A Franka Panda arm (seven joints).
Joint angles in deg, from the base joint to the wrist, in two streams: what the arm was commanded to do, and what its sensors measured. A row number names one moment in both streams.
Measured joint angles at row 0:
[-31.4, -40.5, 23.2, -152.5, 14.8, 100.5, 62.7]
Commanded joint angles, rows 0 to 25:
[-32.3, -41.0, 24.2, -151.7, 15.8, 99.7, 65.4]
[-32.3, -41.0, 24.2, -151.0, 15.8, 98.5, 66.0]
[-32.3, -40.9, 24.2, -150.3, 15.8, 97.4, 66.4]
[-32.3, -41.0, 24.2, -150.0, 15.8, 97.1, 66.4]
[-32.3, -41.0, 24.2, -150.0, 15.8, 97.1, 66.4]
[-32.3, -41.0, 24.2, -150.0, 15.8, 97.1, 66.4]
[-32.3, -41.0, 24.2, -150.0, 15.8, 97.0, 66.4]
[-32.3, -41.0, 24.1, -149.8, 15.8, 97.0, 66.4]
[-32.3, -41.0, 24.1, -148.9, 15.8, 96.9, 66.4]
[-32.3, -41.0, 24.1, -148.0, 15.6, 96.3, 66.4]
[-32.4, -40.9, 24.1, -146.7, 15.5, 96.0, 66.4]
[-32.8, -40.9, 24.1, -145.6, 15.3, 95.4, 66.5]
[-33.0, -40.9, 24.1, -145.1, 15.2, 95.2, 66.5]
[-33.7, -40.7, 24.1, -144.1, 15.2, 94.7, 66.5]
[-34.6, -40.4, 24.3, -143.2, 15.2, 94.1, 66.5]
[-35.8, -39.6, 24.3, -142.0, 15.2, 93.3, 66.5]
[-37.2, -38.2, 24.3, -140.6, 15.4, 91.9, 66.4]
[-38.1, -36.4, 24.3, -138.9, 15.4, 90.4, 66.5]
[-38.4, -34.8, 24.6, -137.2, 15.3, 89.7, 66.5]
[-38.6, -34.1, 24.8, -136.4, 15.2, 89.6, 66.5]
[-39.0, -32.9, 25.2, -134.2, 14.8, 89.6, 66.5]
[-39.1, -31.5, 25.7, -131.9, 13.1, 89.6, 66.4]
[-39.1, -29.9, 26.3, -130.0, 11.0, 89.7, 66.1]
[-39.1, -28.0, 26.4, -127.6, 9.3, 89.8, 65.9]
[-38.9, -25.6, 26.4, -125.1, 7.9, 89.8, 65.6]
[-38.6, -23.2, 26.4, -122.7, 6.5, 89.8, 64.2]
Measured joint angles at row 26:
[-38.0, -31.0, 25.1, -131.6, 10.8, 92.1, 65.7]
